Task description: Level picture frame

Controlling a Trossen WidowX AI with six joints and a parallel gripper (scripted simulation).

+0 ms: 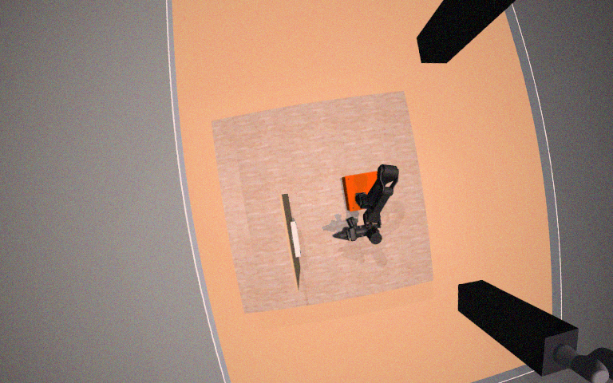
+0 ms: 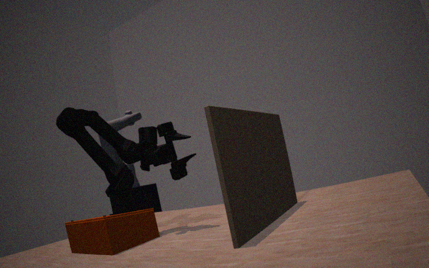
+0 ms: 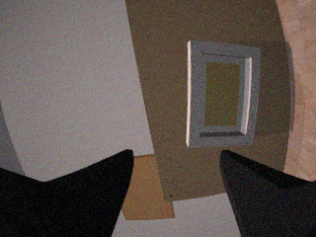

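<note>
Right now the picture frame is 200 mm ahead of my gripper tip, 20 mm to the left of it and 90 mm below it. The rest, counted from my gripper tip: wall panel 210 mm ahead, 10 mm to the left, 110 mm below.
</note>
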